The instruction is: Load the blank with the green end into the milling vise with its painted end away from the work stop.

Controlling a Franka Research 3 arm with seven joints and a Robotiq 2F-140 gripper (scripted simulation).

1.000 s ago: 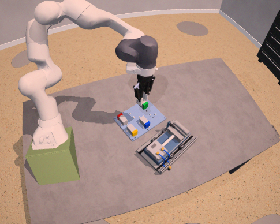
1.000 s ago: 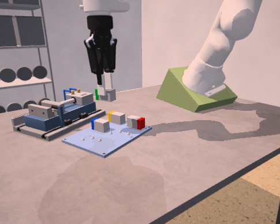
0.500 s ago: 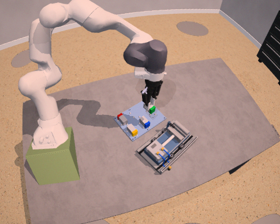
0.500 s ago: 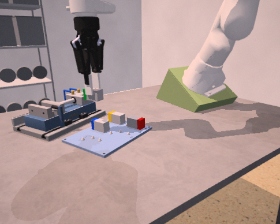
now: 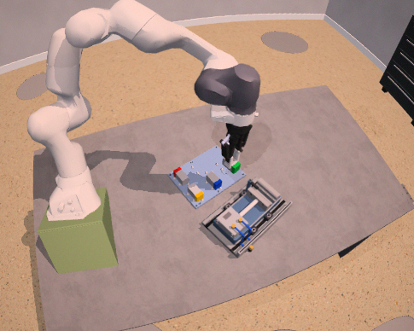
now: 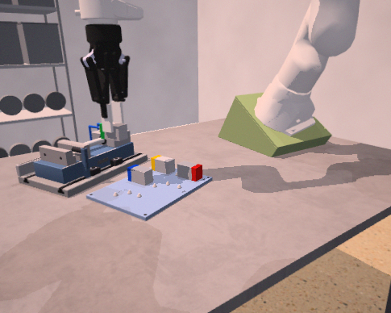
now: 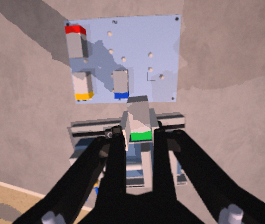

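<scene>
My gripper is now 12 cm short of the fixed jaw, 10 cm to the left of it and 10 cm above it. From my hand the other things lie so: blue-ended blank: 5 cm behind, 2 cm to the left, 15 cm below; then green-ended blank: 4 cm below; then black work stop rod: 7 cm ahead, 8 cm to the right, 9 cm below.
</scene>
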